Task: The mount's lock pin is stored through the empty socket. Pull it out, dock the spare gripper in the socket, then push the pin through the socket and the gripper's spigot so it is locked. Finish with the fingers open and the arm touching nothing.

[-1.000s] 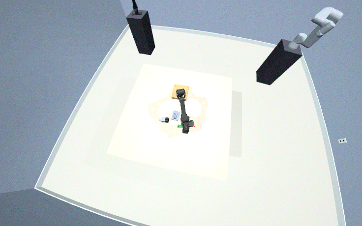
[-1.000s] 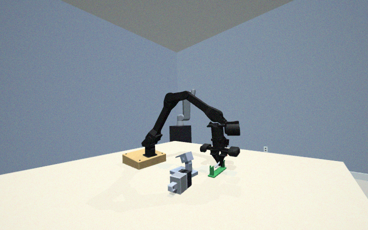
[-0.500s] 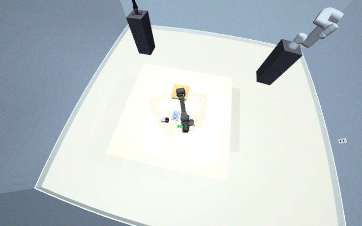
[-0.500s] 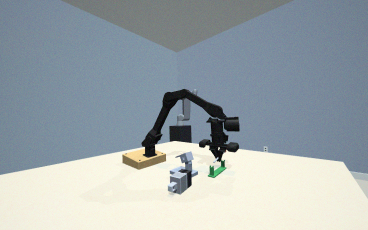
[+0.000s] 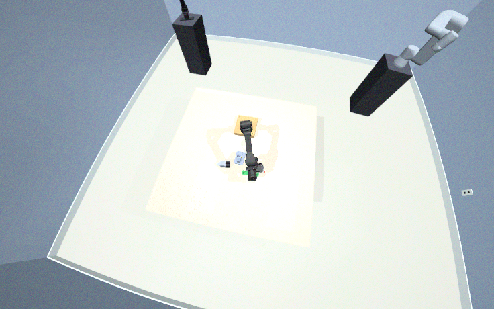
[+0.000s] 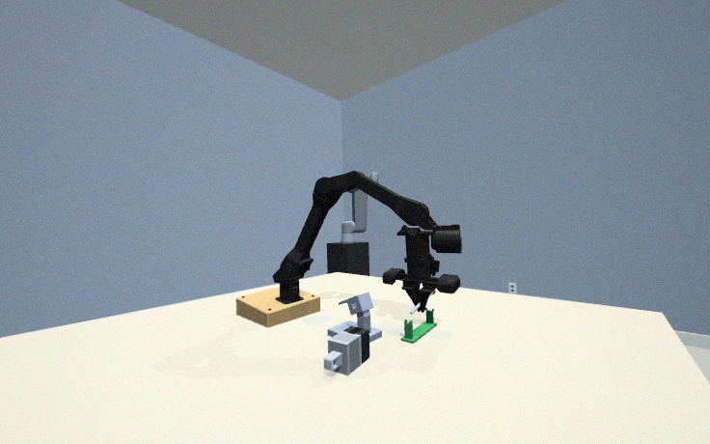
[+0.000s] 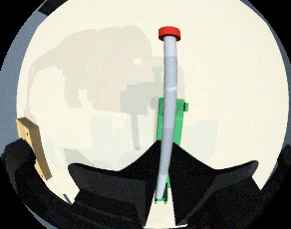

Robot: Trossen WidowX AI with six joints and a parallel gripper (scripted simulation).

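My gripper tip is now 1 cm short of the green cradle, 2 cm to the left of it and 2 cm above it. Also, from my gripper tip: grey mount 9 cm behind, 15 cm to the right, 1 cm above; spare gripper 26 cm to the right, 2 cm below.
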